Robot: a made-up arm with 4 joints.
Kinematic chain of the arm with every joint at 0, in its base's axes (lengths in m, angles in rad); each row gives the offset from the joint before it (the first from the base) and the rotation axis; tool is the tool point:
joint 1: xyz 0 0 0.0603 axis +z
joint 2: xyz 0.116 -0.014 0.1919 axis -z
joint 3: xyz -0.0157 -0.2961 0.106 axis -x
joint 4: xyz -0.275 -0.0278 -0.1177 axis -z
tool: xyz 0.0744 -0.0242 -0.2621
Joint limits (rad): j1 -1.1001..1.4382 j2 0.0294..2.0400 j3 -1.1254..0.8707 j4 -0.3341..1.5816
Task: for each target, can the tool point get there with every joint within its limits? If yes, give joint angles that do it. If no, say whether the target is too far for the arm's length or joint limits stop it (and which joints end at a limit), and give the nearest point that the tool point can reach.
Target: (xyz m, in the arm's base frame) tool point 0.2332 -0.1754 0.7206
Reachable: no: joint limits stop it (at a limit: joint 1, joint 2, joint 3, joint 4) | nearest point 0.2527 -0.1447 0.1709 | short by 0.551 m
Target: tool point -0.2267 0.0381 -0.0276
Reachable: yes | joints -0.3617 0.6159 -0.4470 0.8684
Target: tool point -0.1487 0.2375 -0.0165
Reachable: yes | joints 0.3722 1.5889 -0.5885 1.1996
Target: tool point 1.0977 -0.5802 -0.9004
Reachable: no: too far | nearest point 0.4912 -0.2823 0.0347 | short by 1.154 m
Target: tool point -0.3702 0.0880 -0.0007
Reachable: yes | joints 0.4234 1.6370 0.2143 0.0708
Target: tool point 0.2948 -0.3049 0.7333
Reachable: no: joint limits stop it (at a limit: joint 1, joint 3) | nearest point 0.4081 -0.4832 0.1924 | short by 0.581 m
